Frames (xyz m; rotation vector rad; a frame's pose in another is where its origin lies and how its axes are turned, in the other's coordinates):
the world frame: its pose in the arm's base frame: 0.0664 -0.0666 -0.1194 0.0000 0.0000 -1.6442
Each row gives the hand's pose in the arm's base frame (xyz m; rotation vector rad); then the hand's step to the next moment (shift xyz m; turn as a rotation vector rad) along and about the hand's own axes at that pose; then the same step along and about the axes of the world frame.
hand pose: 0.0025 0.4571 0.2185 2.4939 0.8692 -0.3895
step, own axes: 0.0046 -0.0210 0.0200 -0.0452 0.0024 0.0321
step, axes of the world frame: -0.0056 -0.0126 -0.0259 0.0437 -0.0332 -0.0082
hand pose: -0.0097 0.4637 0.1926 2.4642 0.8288 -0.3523
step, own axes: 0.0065 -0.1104 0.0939 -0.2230 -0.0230 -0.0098
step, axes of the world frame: -0.0221 -0.0727 -0.1236 0.1013 -0.1805 0.0868
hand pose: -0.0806 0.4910 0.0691 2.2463 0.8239 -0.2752
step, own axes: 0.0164 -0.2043 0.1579 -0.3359 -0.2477 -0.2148
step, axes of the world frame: -0.0006 -0.1101 -0.2341 -0.0896 -0.4334 0.1563
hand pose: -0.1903 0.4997 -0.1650 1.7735 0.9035 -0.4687
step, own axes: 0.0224 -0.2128 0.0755 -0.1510 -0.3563 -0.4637
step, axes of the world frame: 0.0350 -0.1378 -0.1768 -0.4024 -0.4468 0.0569
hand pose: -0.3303 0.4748 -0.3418 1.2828 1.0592 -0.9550
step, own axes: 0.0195 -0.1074 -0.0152 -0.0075 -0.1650 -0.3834
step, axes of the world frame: -0.0010 -0.0998 -0.0467 -0.3561 -0.2155 -0.0326
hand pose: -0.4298 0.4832 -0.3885 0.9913 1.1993 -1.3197
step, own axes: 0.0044 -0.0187 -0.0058 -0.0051 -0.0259 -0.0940
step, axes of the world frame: -0.0026 -0.0197 -0.0030 -0.0896 -0.0382 -0.0065
